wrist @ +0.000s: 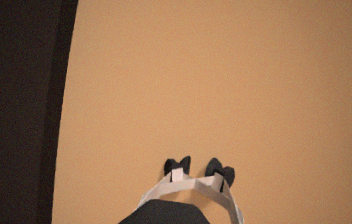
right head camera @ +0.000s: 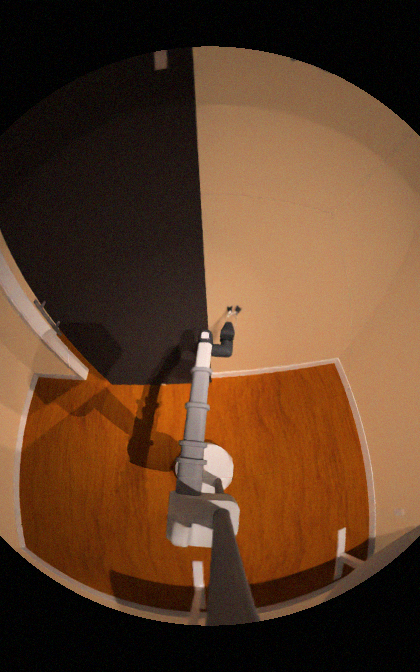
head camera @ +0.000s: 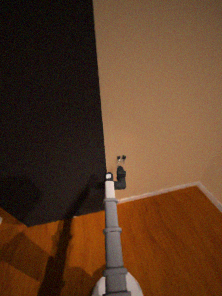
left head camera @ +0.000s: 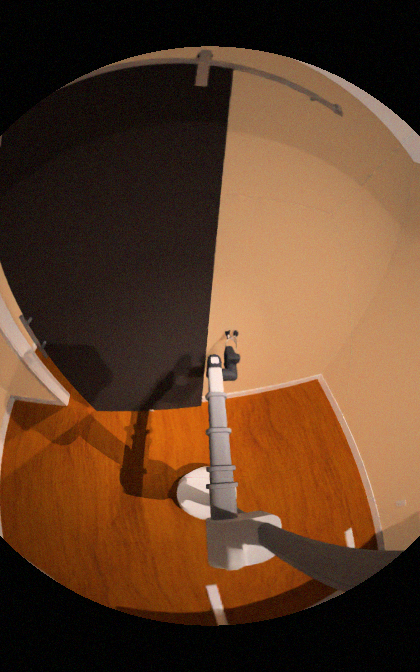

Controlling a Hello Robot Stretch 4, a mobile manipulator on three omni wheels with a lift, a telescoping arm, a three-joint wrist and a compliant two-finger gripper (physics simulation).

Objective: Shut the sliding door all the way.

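Pixels of known places: gripper, fingertip midpoint: (wrist: 202, 169) (right head camera: 234, 306) (head camera: 121, 156) (left head camera: 232, 330); robot's base at its link origin: (right head camera: 205, 468) (left head camera: 205, 491).
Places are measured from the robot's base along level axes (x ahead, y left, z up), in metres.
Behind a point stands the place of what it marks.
Observation:
The dark sliding door (head camera: 50, 100) {y 0.273, x 0.740, z 1.377 m} (left head camera: 115, 225) {y 0.367, x 0.727, z 1.438 m} (right head camera: 110, 200) {y 0.329, x 0.732, z 1.481 m} (wrist: 25, 110) {y 0.025, x 0.773, z 0.888 m} covers the left part of the tan wall, with its upright right edge near the middle of the head views. A grey handle (left head camera: 33, 336) {y 0.945, x 0.590, z 1.018 m} (right head camera: 47, 317) {y 0.946, x 0.590, z 1.018 m} stands out near the door's far left side. My gripper (head camera: 121, 158) {y -0.141, x 0.854, z 0.839 m} (left head camera: 231, 333) {y -0.141, x 0.854, z 0.839 m} (right head camera: 234, 309) {y -0.141, x 0.854, z 0.839 m} (wrist: 202, 169) {y -0.141, x 0.854, z 0.839 m} is open and empty, its fingertips moderately apart. It is just right of the door's right edge, in front of the tan wall. In the wrist view, tan wall shows between the fingers and the door edge. Whether the fingertips touch the wall is unclear.
A grey rail (left head camera: 280, 79) runs along the top of the wall, with a hanger bracket (left head camera: 202, 72) on the door. A white baseboard (head camera: 155, 193) {y -0.655, x 0.907, z 0.024 m} (left head camera: 280, 385) {y -0.800, x 0.926, z 0.033 m} (right head camera: 280, 369) {y -0.661, x 0.908, z 0.006 m} borders the wooden floor. A side wall stands at the right, and a white-trimmed wall edge at the left.

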